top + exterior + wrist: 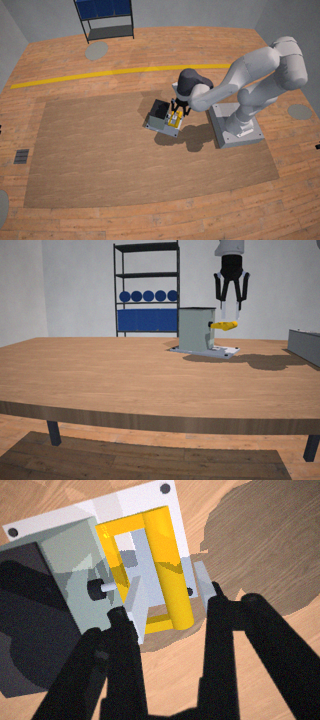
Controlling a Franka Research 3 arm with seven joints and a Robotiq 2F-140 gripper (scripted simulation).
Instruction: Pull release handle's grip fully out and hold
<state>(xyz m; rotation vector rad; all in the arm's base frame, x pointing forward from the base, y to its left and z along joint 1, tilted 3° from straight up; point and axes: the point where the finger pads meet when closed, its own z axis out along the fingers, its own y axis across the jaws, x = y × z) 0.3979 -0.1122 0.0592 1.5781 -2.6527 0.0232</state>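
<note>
Right now the grey baseplate is 80 mm ahead of my hand, 50 mm to the right of it and 160 mm below it.
</note>
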